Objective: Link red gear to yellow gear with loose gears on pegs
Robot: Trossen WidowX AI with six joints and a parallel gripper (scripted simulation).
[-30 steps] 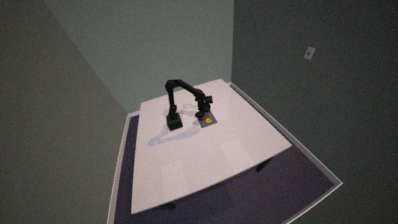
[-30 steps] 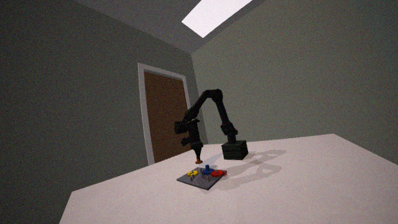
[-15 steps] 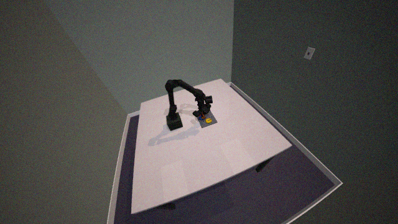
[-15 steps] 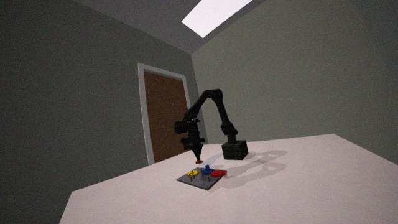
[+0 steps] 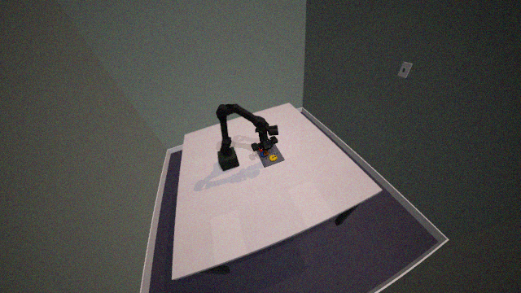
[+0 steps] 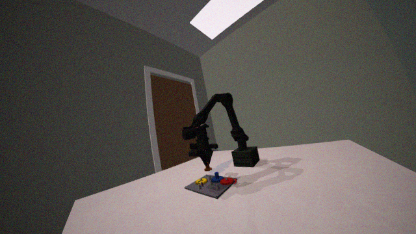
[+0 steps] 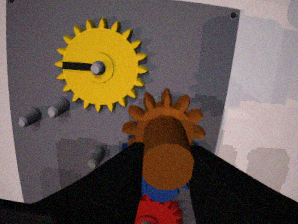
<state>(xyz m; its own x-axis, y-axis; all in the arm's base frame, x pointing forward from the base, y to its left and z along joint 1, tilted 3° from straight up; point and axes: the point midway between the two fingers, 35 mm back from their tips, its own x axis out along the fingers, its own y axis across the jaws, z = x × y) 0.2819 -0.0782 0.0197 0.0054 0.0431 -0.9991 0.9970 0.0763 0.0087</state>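
The blue gear is 10 mm behind my gripper tip, 50 mm to the left of it and 60 mm below it. Round my gripper tip: orange gear (10 mm below); then red gear (110 mm to the left, 70 mm below).
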